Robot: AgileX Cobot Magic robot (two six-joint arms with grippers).
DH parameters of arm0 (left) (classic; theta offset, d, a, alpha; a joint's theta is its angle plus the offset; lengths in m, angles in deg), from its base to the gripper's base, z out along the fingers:
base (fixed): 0 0 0 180
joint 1: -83.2 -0.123 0 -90
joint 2: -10.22 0 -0.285 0
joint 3: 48.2 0 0.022 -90
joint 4: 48.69 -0.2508 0 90
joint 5: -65.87 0 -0.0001 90
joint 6: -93.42 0.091 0 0
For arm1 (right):
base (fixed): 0 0 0 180
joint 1: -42.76 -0.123 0 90
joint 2: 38.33 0 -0.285 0
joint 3: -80.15 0 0.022 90
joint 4: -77.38 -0.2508 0 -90
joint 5: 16.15 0 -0.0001 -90
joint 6: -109.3 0.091 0 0
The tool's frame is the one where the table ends.
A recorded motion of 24 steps. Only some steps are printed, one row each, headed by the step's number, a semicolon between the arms.
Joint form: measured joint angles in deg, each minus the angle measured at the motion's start. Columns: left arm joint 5, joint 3, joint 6, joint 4, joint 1, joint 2; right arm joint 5, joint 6, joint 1, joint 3, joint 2, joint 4.
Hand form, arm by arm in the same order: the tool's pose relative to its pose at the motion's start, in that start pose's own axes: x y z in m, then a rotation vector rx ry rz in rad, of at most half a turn. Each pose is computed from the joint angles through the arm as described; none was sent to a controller.
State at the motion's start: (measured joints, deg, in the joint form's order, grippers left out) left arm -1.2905 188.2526 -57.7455 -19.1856 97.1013 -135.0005; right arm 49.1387 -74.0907 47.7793 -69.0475 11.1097 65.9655
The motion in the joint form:
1: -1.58 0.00 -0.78 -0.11 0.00 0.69; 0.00 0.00 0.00 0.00 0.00 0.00
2: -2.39 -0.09 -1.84 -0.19 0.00 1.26; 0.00 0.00 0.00 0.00 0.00 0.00
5: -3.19 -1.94 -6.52 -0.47 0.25 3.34; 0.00 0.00 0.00 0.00 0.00 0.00
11: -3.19 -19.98 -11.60 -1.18 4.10 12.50; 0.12 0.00 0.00 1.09 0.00 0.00
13: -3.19 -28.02 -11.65 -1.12 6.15 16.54; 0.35 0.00 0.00 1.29 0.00 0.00
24: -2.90 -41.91 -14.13 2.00 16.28 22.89; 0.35 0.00 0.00 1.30 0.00 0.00
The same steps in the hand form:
1: 0.0000 -0.0033 -0.0056 0.0085 0.0148 -0.0074; 0.0000 0.0000 0.0000 0.0000 0.0000 0.0000
2: -0.0004 -0.0056 -0.0099 0.0117 0.0209 -0.0216; 0.0000 0.0000 0.0000 0.0000 0.0000 0.0000
5: 0.0002 -0.0130 -0.0189 0.0141 0.0337 -0.0962; 0.0000 0.0000 0.0000 0.0000 0.0000 0.0000
11: 0.0336 -0.0561 -0.0150 0.0596 0.1972 -0.1936; 0.0036 -0.0009 0.0044 0.0003 0.0208 0.0034
13: 0.0527 -0.0779 -0.0139 0.0856 0.2713 -0.1947; 0.0046 -0.0010 0.0052 0.0002 0.0282 0.0041
24: 0.0925 -0.1606 0.0027 0.1974 0.4364 -0.1685; 0.0046 -0.0010 0.0052 0.0002 0.0284 0.0041

